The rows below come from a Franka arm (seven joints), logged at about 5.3 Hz.
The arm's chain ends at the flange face. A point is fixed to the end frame.
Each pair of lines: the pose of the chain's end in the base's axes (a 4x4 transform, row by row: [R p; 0 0 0 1], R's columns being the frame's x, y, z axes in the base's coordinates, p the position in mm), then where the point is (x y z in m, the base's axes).
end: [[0.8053, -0.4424, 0.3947, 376.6], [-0.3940, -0.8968, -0.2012, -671.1], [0.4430, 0.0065, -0.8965, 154.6], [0, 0, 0, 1]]
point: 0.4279 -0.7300 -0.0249
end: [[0.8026, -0.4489, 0.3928, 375.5], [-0.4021, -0.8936, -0.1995, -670.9], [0.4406, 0.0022, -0.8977, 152.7], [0, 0, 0, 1]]
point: 0.4263 -0.7293 -0.0271
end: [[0.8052, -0.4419, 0.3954, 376.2], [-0.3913, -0.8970, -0.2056, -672.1], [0.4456, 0.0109, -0.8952, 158.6], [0, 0, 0, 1]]
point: 0.4276 -0.7319 -0.0205
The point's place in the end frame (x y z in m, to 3 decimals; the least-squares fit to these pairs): -0.015 0.029 0.193
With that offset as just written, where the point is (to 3 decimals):
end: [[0.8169, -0.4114, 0.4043, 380.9], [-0.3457, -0.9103, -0.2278, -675.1], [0.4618, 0.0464, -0.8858, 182.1], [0, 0, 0, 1]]
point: 0.435 -0.740 0.006
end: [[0.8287, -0.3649, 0.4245, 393.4], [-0.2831, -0.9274, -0.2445, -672.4], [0.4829, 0.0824, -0.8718, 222.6], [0, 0, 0, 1]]
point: 0.452 -0.742 0.049
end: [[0.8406, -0.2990, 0.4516, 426.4], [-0.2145, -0.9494, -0.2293, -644.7], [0.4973, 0.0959, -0.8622, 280.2], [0, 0, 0, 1]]
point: 0.492 -0.713 0.109
